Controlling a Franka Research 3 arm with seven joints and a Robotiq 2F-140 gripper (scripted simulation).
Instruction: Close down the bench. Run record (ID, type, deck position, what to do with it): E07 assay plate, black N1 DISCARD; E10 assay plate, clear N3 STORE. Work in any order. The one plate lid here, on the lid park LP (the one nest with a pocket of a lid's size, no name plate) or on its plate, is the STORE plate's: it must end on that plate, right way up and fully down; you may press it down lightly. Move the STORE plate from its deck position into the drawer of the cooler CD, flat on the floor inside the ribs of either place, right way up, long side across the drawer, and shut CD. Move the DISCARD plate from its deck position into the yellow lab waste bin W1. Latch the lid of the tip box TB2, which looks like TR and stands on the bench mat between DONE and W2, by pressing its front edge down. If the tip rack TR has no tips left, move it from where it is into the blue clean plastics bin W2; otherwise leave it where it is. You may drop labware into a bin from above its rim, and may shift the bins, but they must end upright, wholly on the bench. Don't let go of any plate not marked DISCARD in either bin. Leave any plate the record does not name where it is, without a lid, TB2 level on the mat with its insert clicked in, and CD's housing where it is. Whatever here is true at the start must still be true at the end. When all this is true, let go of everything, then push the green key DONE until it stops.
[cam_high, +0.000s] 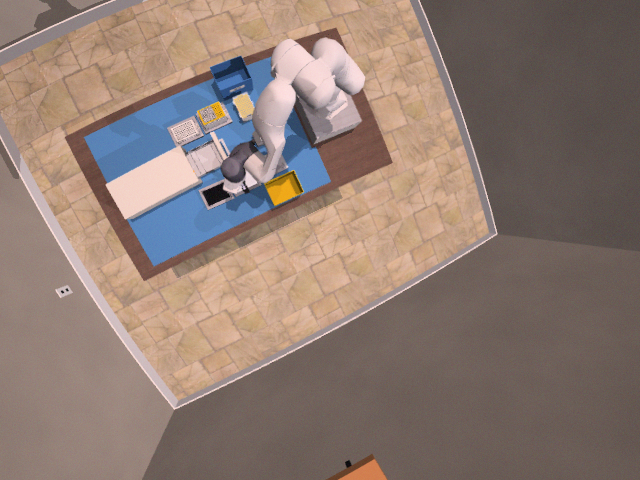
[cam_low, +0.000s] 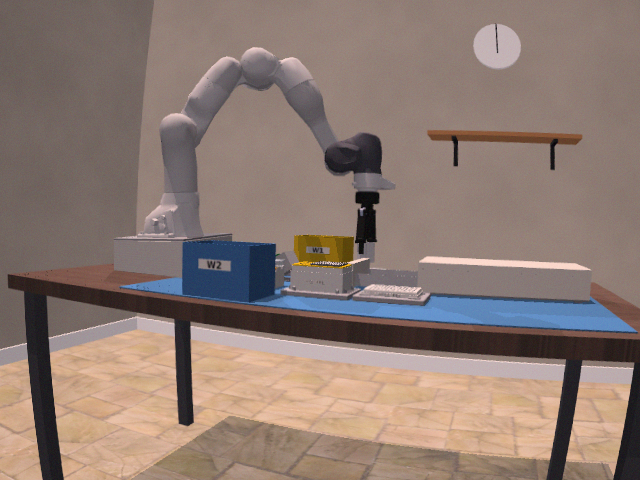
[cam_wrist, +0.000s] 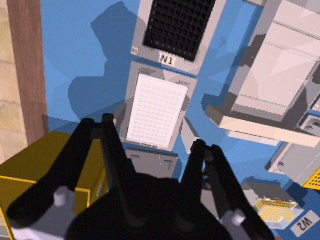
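My gripper is now 4 cm above the white plate lid. Round my hand: nest N1: 17 cm ahead, 6 cm below, 2 cm to the right; grey nest N3: 6 cm below; black plate: 17 cm ahead, 5 cm below, 2 cm to the right.
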